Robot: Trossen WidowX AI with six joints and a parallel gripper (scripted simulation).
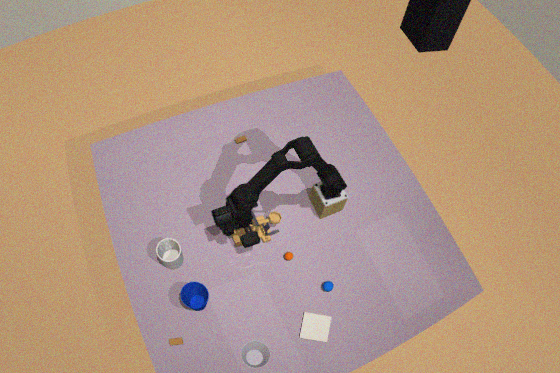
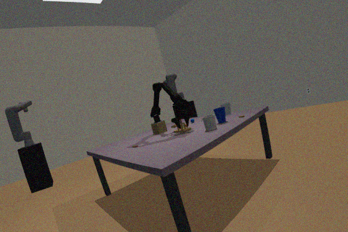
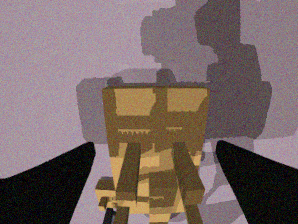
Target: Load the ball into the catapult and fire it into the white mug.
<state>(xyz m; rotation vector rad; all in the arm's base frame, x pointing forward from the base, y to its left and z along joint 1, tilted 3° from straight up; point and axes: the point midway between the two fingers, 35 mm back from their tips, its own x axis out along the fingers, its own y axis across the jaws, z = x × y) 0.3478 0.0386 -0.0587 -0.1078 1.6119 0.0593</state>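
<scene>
Now: gripper tip 140 mm past the orange ball, 130 mm to the right of it and 20 mm above it. Round my gripper tip: blue cup 230 mm ahead, 220 mm to the left; white mug 280 mm ahead, 40 mm to the left; wooden catapult 70 mm behind, 10 mm to the left, 20 mm above.
</scene>
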